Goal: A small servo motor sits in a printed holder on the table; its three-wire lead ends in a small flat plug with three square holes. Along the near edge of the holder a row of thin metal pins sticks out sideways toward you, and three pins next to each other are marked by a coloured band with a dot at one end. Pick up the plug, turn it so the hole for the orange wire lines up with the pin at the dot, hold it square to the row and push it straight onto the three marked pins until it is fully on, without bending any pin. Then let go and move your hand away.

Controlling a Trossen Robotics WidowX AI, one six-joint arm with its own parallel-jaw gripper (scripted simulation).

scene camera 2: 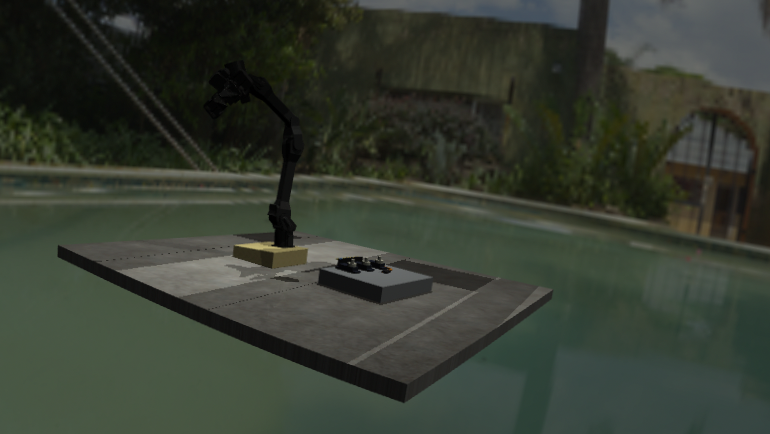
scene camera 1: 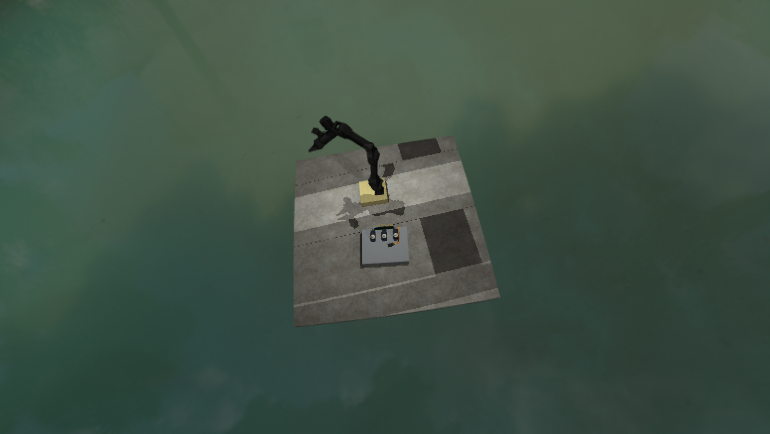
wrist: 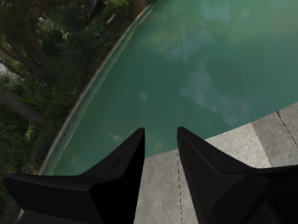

Scene:
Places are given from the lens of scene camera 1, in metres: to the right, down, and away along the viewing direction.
grey printed holder (scene camera 1: pixel 377 253): -0.05, 0.23, 1.84

